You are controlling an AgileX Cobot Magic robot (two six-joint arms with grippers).
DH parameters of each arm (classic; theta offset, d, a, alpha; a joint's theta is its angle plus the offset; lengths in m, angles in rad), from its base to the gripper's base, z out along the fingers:
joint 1: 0 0.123 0 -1.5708
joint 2: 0.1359 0 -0.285 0
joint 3: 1.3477 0 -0.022 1.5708
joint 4: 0 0.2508 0 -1.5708
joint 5: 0 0 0.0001 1.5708
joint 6: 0 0.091 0 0
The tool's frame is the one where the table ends.
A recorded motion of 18 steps. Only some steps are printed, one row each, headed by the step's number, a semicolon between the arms.
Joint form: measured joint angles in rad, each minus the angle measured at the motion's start. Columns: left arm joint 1, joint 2, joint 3, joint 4, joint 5, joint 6; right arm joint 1, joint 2, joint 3, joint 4, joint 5, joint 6.
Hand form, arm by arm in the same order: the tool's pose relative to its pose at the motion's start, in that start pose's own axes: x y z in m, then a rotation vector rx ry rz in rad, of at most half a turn. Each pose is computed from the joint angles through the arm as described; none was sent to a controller.
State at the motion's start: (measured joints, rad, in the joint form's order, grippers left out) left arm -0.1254 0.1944 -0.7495 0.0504 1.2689 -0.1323; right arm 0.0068 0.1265 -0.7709 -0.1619 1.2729 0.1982
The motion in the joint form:
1: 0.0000 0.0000 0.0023 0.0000 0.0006 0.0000; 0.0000 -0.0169 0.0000 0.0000 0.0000 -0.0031
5: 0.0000 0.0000 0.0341 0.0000 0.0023 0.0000; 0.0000 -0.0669 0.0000 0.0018 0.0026 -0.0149
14: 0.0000 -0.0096 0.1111 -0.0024 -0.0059 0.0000; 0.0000 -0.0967 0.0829 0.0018 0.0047 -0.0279
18: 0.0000 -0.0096 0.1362 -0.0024 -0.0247 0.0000; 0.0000 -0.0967 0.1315 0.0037 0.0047 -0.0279
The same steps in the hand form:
1: 0.0004 0.0000 0.0006 -0.0003 0.0029 0.0001; 0.0021 -0.0008 -0.0028 -0.0025 -0.0165 -0.0005
5: 0.0053 0.0002 0.0083 -0.0043 0.0361 0.0016; 0.0090 -0.0029 -0.0108 -0.0106 -0.0626 -0.0041
14: 0.0180 0.0007 0.0250 -0.0088 0.0951 0.0040; 0.0245 -0.0027 0.0053 -0.0027 -0.0086 -0.0253
18: 0.0207 0.0007 0.0309 -0.0093 0.1014 0.0052; 0.0318 -0.0018 0.0170 0.0021 0.0393 -0.0321

